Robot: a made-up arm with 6 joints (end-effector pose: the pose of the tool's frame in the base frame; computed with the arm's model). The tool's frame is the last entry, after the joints.
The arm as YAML. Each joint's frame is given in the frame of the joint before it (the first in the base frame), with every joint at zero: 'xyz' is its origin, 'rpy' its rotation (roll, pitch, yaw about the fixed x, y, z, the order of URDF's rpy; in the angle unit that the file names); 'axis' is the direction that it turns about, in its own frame. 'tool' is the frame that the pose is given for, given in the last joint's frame.
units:
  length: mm
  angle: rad
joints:
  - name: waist
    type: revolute
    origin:
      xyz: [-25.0, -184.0, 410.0]
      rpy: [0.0, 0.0, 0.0]
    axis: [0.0, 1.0, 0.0]
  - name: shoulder
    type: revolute
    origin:
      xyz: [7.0, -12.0, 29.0]
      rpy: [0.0, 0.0, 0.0]
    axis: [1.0, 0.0, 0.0]
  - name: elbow
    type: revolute
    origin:
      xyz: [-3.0, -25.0, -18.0]
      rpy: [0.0, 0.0, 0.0]
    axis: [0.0, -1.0, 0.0]
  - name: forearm
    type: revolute
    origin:
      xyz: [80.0, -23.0, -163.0]
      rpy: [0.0, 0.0, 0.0]
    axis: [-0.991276, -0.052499, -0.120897]
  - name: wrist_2
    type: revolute
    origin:
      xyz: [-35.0, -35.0, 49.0]
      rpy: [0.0, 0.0, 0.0]
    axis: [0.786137, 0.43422, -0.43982]
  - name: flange
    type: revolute
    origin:
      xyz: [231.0, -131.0, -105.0]
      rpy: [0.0, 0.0, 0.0]
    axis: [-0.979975, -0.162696, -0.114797]
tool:
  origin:
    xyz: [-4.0, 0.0, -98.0]
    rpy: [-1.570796, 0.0, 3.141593]
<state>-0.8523 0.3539 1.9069 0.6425 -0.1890 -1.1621</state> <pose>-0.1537 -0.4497 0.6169 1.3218 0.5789 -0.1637</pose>
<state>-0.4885 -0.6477 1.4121 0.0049 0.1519 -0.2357</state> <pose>0.1799 -0.2368 0.8312 0.7427 0.7251 -1.2777</pose>
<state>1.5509 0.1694 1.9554 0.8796 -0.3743 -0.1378</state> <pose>0.2446 -0.4667 0.4580 0.6075 0.6990 -2.9257</pose>
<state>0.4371 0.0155 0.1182 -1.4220 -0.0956 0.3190</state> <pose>0.1369 -0.1101 -0.0209 0.1827 -2.8332 0.7420</pose>
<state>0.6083 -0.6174 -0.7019 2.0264 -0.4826 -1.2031</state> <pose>0.0499 -0.3623 0.2107 1.5916 0.6428 2.0914</pose>
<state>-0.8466 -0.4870 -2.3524 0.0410 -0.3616 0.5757</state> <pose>-0.3111 -0.4853 0.1701 1.2312 -0.7876 1.9129</pose>
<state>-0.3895 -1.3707 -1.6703 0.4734 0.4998 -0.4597</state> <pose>-0.4049 -0.4179 0.4750 -0.6026 -0.5178 1.2131</pose>
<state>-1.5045 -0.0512 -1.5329 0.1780 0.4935 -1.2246</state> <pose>0.1559 -0.3357 0.1174 -0.0540 -2.8698 0.1678</pose>
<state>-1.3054 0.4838 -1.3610 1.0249 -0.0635 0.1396</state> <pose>0.3116 -0.3106 0.3158 -0.0297 0.6770 -2.6160</pose>
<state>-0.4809 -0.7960 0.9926 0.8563 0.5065 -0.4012</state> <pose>0.1407 -0.3778 0.7540 1.2310 0.7469 -1.7017</pose>
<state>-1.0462 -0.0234 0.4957 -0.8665 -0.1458 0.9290</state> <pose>0.3712 -0.3255 0.7223 1.4323 1.0192 -1.1855</pose>
